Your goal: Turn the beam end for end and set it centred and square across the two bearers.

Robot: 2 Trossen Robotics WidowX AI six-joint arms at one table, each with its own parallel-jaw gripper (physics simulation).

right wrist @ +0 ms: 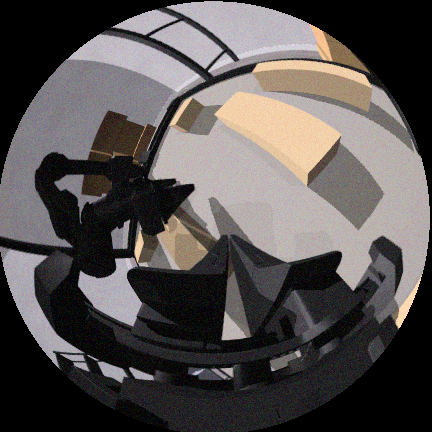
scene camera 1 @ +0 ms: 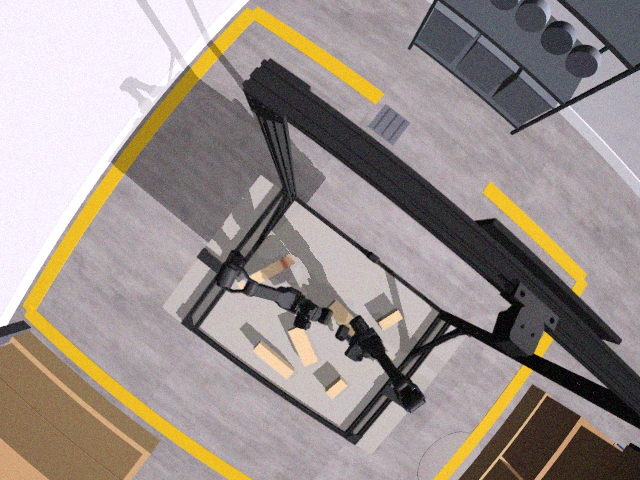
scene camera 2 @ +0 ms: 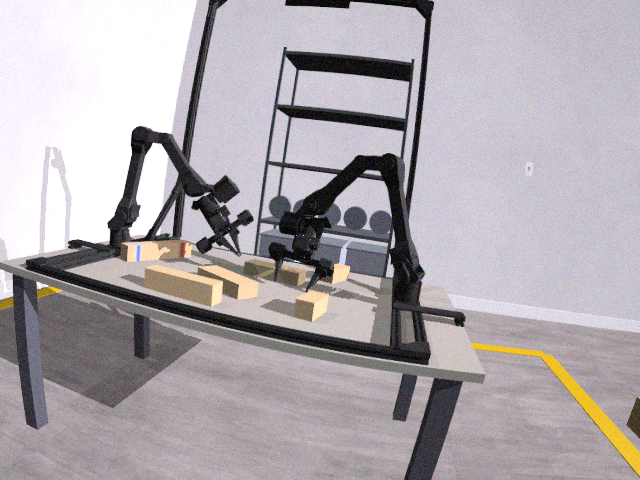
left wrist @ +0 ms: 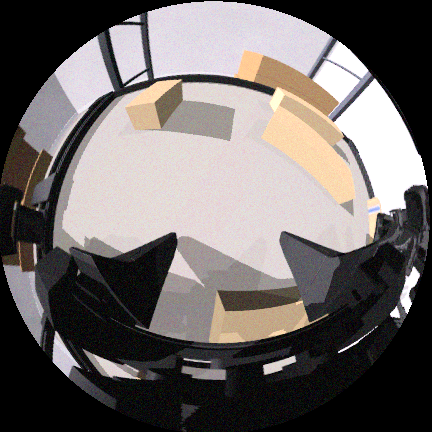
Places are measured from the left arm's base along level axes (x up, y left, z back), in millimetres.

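Pixels of known places: left gripper, fingertip midpoint: (right wrist: pixel 183 182) (scene camera 1: pixel 344 343) (scene camera 2: pixel 290 286) (left wrist: pixel 229 237); right gripper, fingertip midpoint: (right wrist: pixel 227 239) (scene camera 2: pixel 240 255); left arm's base at its link origin: (right wrist: pixel 141 173) (scene camera 2: pixel 406 301) (left wrist: pixel 40 227); right arm's base at its link origin: (scene camera 1: pixel 237 260) (scene camera 2: pixel 118 246).
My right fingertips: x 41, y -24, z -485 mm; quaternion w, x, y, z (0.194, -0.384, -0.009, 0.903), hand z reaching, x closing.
Ahead of a thing's pixels: the offset from my right fingertips to its top centre. "pt": to the spot under its first point.
The beam @(dy -14, dx -11, dz -297 mm) (scene camera 1: pixel 268 271) (scene camera 2: pixel 159 251) (left wrist: pixel 373 218), pale wood with blue and red bands, lies at the far left in scene camera 2, near the right arm's base. Unmarked blocks stand apart: a long front one @(dy +277, dx -11, dz -42 mm) (scene camera 1: pixel 272 359) (scene camera 2: pixel 180 285) (right wrist: pixel 315 82), a middle one @(dy +147, dx -22, dz +21 mm) (scene camera 1: pixel 302 346) (scene camera 2: pixel 230 280) (right wrist: pixel 282 130) and a back one @(dy -57, dx -22, dz +94 mm) (scene camera 2: pixel 294 274) (left wrist: pixel 255 320). I cannot tell which are the bearers. My left gripper (scene camera 2: pixel 292 284) (left wrist: pixel 229 237) is open and empty, low by the back block. My right gripper (scene camera 2: pixel 239 254) (right wrist: pixel 227 239) is shut, empty, above the table behind the middle block.
Two short blocks stand toward the right of the table in scene camera 2, one in front @(pt dy +209, dx -16, dz +249 mm) (scene camera 1: pixel 335 386) (scene camera 2: pixel 311 305) (left wrist: pixel 150 107) and one behind (scene camera 1: pixel 390 319) (scene camera 2: pixel 339 273). The black rail (scene camera 2: pixel 232 320) borders the table. The two grippers are close together.
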